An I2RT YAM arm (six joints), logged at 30 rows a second.
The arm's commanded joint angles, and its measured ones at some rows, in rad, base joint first. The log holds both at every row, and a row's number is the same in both.
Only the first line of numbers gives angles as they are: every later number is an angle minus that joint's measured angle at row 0.
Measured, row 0: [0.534 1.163 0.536 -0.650 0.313 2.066]
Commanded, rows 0 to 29: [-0.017 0.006 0.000 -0.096 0.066 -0.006]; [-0.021 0.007 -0.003 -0.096 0.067 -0.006]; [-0.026 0.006 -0.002 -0.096 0.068 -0.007]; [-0.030 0.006 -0.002 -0.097 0.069 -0.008]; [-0.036 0.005 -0.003 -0.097 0.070 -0.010]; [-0.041 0.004 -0.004 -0.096 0.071 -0.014]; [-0.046 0.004 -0.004 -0.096 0.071 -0.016]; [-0.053 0.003 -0.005 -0.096 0.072 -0.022]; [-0.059 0.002 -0.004 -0.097 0.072 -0.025]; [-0.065 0.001 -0.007 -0.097 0.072 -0.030]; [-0.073 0.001 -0.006 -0.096 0.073 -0.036]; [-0.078 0.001 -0.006 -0.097 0.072 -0.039]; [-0.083 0.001 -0.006 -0.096 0.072 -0.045]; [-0.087 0.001 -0.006 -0.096 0.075 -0.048]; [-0.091 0.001 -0.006 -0.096 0.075 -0.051]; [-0.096 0.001 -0.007 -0.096 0.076 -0.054]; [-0.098 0.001 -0.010 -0.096 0.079 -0.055]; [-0.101 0.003 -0.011 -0.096 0.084 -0.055]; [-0.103 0.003 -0.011 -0.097 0.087 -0.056]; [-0.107 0.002 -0.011 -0.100 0.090 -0.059]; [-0.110 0.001 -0.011 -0.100 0.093 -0.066]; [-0.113 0.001 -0.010 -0.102 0.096 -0.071]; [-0.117 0.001 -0.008 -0.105 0.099 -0.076]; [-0.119 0.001 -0.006 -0.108 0.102 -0.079]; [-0.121 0.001 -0.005 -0.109 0.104 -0.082]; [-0.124 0.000 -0.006 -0.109 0.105 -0.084]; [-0.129 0.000 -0.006 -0.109 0.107 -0.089]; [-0.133 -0.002 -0.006 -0.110 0.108 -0.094]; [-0.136 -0.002 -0.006 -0.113 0.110 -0.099]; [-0.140 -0.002 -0.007 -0.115 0.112 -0.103]
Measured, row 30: [-0.126 0.000 0.000 -0.036 0.048 -0.068]
